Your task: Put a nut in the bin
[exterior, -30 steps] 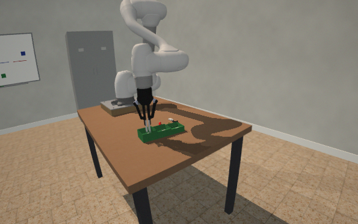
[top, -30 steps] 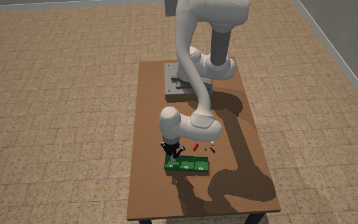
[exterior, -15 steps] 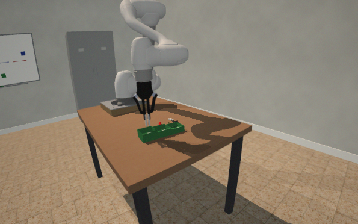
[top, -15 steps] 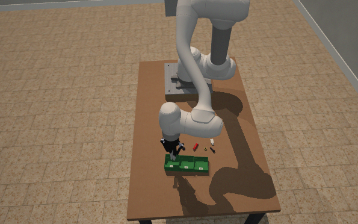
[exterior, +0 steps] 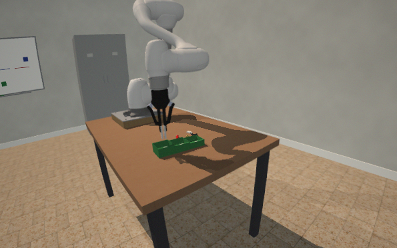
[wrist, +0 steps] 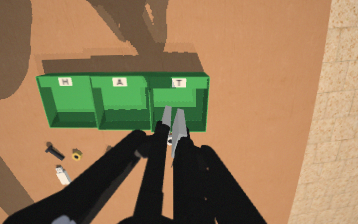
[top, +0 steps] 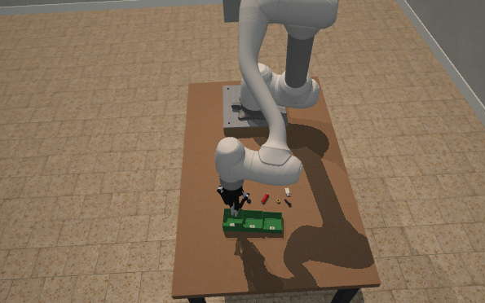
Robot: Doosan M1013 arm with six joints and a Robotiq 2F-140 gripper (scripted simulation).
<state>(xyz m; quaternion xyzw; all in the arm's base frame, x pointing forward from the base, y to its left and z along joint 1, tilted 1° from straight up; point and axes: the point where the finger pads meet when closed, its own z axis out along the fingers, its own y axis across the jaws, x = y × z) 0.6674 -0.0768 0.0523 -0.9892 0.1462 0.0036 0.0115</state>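
Now: hand 8 cm above the green bin strip, 7 cm to the right of it and 1 cm short of it. The rest, counted from my hand: red cylinder 13 cm to the left, 12 cm behind, 10 cm below; then silver nut 10 cm below, 8 cm behind, 1 cm to the left; then black nut 10 cm below, 10 cm behind, 6 cm to the left.
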